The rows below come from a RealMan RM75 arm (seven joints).
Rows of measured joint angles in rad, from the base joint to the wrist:
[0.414, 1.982, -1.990, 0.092, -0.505, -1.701, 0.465]
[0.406, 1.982, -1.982, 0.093, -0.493, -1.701, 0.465]
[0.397, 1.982, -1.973, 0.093, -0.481, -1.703, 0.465]
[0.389, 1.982, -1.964, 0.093, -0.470, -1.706, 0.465]
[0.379, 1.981, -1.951, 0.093, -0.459, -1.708, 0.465]
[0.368, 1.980, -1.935, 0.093, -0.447, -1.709, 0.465]
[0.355, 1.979, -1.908, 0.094, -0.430, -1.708, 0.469]
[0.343, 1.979, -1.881, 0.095, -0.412, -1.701, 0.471]
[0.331, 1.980, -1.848, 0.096, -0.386, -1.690, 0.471]
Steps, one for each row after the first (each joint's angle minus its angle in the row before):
[-0.008, 0.000, 0.008, 0.001, 0.012, 0.000, 0.000]
[-0.009, 0.000, 0.009, 0.000, 0.012, -0.002, 0.000]
[-0.008, 0.000, 0.009, 0.000, 0.011, -0.003, 0.000]
[-0.010, -0.001, 0.013, 0.000, 0.011, -0.002, 0.000]
[-0.011, -0.001, 0.016, 0.000, 0.012, -0.001, 0.000]
[-0.013, -0.001, 0.027, 0.001, 0.017, 0.001, 0.004]
[-0.012, 0.000, 0.027, 0.001, 0.018, 0.007, 0.002]
[-0.012, 0.001, 0.033, 0.001, 0.026, 0.011, 0.000]

